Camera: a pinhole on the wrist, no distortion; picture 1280 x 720 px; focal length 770.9 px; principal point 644.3 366.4 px. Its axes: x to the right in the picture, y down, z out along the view. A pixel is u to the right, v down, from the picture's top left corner.
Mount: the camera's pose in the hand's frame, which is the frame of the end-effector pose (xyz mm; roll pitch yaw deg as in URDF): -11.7 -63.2 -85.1 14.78 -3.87 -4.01
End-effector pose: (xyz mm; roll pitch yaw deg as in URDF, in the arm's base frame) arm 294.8 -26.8 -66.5 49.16 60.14 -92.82
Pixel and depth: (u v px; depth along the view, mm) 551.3 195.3 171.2
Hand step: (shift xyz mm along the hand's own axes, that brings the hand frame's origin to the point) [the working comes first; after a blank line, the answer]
In the camera's frame: -20.7 -38.0 171.2

-48.4 -141.2 69.0
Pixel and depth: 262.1 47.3 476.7
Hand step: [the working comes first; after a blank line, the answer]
In the camera's frame: -236.3 -197.3 476.7

-296.4 -356.4 308.6
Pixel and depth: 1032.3 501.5 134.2
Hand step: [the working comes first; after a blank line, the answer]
In the camera's frame: 67.5 23.5 134.2

45.6 -78.7 54.9
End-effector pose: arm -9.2 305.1 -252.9 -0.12 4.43 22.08
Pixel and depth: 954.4 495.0 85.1
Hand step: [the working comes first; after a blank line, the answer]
In the camera's frame: 34.2 14.2 85.1

16.0 -73.1 2.9
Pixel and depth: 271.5 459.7 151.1
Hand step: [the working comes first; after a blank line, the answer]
In the camera's frame: -73.1 18.3 151.1

-96.0 -78.2 60.4
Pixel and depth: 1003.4 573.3 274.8
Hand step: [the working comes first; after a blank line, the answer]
In the camera's frame: 128.0 73.8 274.8

96.6 -69.6 207.4
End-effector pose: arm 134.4 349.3 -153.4 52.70 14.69 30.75
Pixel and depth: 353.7 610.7 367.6
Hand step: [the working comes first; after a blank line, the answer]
In the camera's frame: -138.6 116.5 367.6

-174.2 -32.9 289.8
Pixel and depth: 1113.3 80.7 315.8
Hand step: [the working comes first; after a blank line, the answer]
In the camera's frame: 192.1 -117.0 315.8

147.4 -268.6 202.7
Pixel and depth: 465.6 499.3 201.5
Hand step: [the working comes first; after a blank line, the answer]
In the camera's frame: -46.7 34.7 201.5

-73.1 -76.8 115.0
